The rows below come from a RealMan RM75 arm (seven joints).
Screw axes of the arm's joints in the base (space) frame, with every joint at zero. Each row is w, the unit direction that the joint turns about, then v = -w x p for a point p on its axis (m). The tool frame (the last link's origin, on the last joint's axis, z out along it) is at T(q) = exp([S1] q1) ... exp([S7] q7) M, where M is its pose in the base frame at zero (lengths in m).
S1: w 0 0 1 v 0 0 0
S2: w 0 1 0 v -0.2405 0 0
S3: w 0 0 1 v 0 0 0
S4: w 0 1 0 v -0.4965 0 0
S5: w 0 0 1 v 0 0 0
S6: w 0 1 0 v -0.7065 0 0
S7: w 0 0 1 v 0 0 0
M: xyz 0 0 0.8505 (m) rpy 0 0 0 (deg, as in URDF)
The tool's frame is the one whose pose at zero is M.
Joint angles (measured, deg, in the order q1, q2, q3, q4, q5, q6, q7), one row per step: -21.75 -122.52 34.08 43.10 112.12 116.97 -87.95; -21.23 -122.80 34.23 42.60 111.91 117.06 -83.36; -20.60 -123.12 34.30 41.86 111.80 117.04 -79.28; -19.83 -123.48 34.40 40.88 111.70 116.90 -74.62; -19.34 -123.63 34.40 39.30 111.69 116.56 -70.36; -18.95 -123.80 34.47 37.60 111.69 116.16 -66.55; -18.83 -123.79 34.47 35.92 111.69 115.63 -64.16; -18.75 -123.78 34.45 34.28 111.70 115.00 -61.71; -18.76 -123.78 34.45 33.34 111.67 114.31 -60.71; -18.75 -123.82 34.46 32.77 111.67 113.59 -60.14; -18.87 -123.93 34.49 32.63 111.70 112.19 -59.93
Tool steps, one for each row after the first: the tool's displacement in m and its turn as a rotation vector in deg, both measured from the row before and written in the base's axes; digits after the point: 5 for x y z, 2 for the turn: -0.00083 -0.00341 -0.00266 2.72 -0.13 -2.70; -0.00149 -0.00412 -0.00348 2.31 -0.28 -1.95; -0.00198 -0.00495 -0.00439 2.64 -0.29 -2.00; -0.00209 -0.00395 -0.00466 2.24 -0.38 -1.49; -0.00149 -0.00375 -0.00524 1.85 -0.45 -1.18; -0.00127 -0.00205 -0.00418 1.03 -0.41 -0.35; -0.00118 -0.00171 -0.00418 1.15 -0.28 -0.36; -0.00080 -0.00012 -0.00273 0.51 -0.03 0.22; -0.00080 0.00029 -0.00223 0.37 0.15 0.36; -0.00102 0.00266 -0.00240 0.56 0.78 0.68
